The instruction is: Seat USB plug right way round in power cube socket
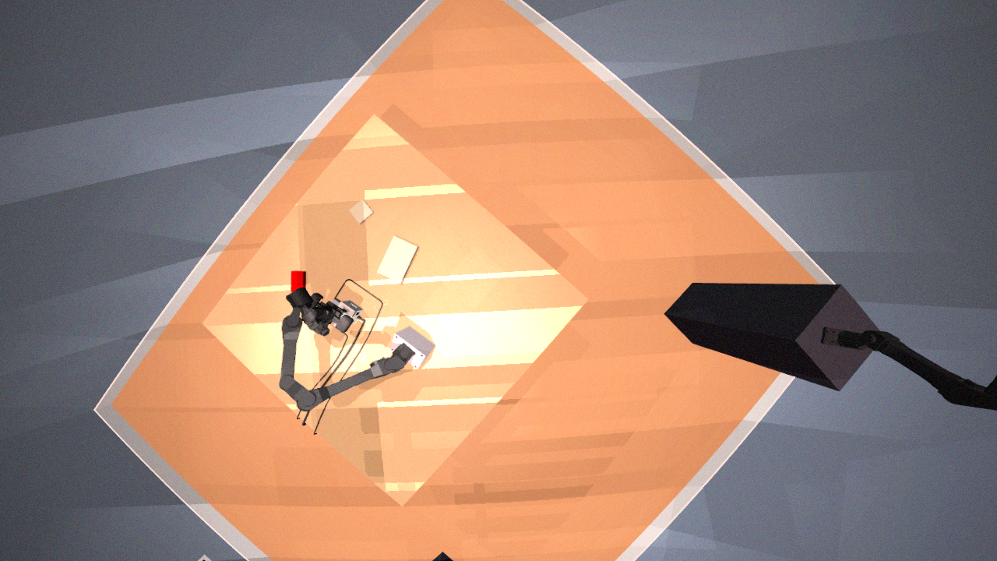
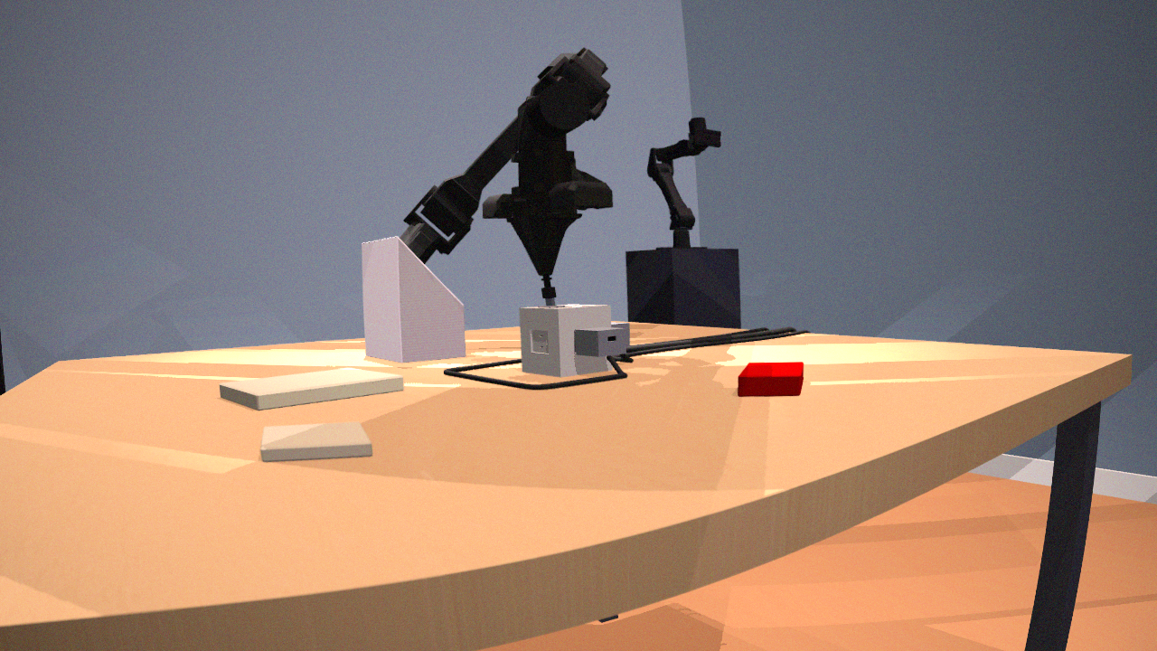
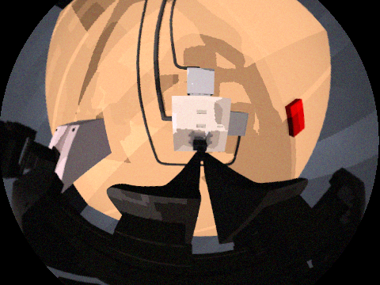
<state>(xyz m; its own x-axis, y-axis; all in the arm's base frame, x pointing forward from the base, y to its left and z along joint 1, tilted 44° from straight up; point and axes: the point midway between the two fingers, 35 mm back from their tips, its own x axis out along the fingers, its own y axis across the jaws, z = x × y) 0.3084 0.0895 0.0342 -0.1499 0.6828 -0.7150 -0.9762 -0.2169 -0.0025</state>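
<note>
The socket lies 10 mm to the left of my gripper tip and 40 mm below it. Round my gripper tip: red block (280 mm ahead, 100 mm to the left, 100 mm below); then usb plug (20 mm below).
</note>
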